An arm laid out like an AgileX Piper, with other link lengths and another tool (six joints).
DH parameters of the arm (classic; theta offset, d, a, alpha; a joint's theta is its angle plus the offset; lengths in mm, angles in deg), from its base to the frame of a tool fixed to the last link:
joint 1: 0 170.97 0 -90
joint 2: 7.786 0 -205.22 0
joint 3: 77.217 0 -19.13 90
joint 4: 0 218.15 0 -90
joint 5: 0 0 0 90
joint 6: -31 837.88 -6.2 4.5
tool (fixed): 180 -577.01 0 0
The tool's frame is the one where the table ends.
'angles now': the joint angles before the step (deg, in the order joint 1, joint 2, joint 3, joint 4, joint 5, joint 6). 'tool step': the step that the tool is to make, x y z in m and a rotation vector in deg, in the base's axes. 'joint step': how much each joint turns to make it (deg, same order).
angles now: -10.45, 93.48, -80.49, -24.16, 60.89, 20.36
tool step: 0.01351, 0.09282, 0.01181, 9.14, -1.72, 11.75
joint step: 7.71, -1.81, -1.93, 11.89, 1.36, -6.51
